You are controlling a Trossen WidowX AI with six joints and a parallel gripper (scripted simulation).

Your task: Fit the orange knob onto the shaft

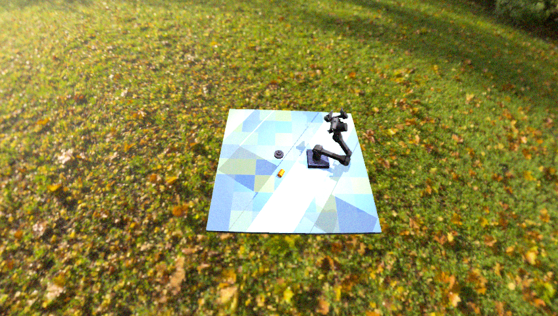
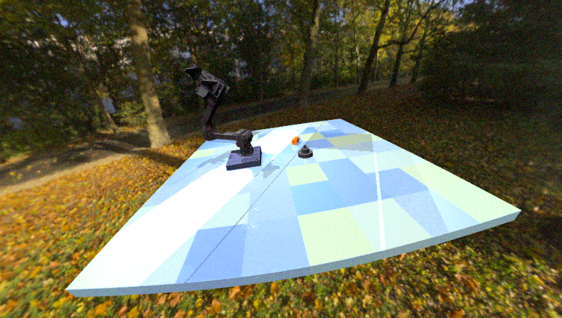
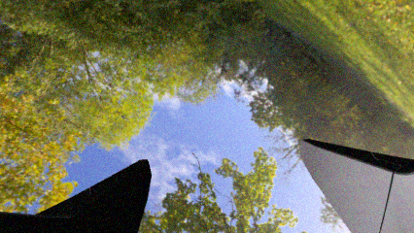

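Now: gripper tip 380 mm short of the orange knob, 370 mm to the right of it and 440 mm above it. From my gripper tip the other things lie so: round pedestal (420 mm ahead, 170 mm to the left, 430 mm below).
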